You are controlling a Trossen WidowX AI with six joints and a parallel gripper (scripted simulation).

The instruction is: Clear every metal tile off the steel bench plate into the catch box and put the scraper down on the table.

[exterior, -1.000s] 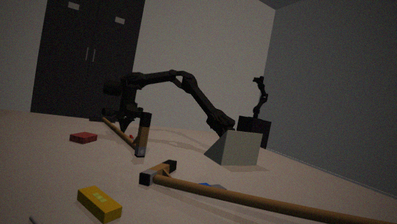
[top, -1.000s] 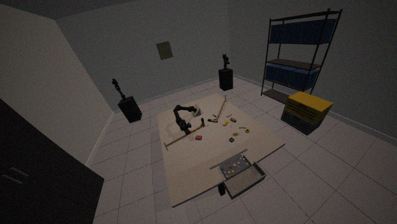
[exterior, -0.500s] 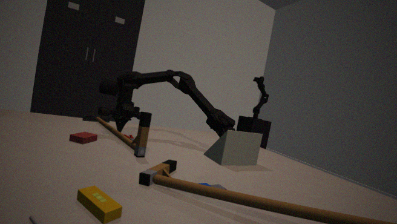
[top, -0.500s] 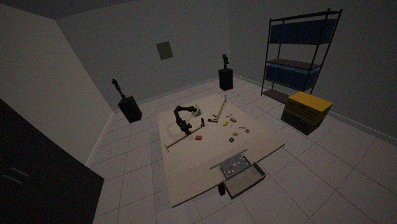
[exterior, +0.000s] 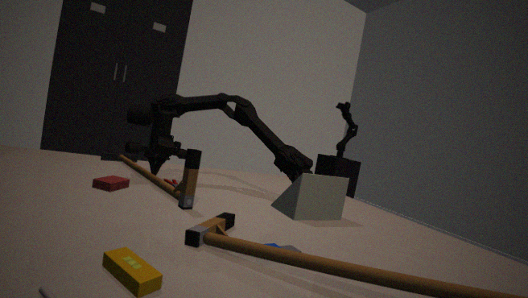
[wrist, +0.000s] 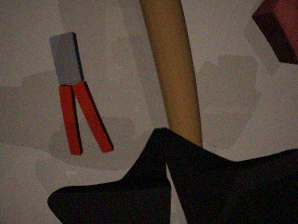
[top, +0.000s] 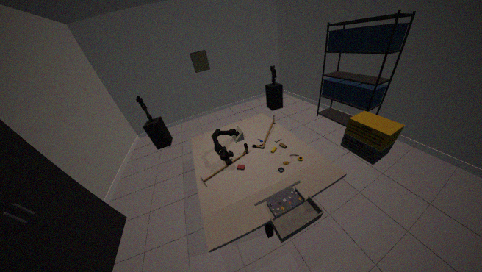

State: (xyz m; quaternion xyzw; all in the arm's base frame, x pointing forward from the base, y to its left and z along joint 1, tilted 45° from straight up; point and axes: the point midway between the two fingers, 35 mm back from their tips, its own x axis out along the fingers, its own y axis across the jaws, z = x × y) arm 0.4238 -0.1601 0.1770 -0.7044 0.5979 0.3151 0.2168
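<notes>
My gripper tip is now 2 cm short of the long scraper, 2 cm to the left of it and 5 cm below it. Also, from my gripper tip: red block 11 cm ahead, 12 cm to the left; then red clip 6 cm behind, 2 cm to the left, 1 cm below; then yellow block 2 cm ahead, 54 cm to the left.
</notes>
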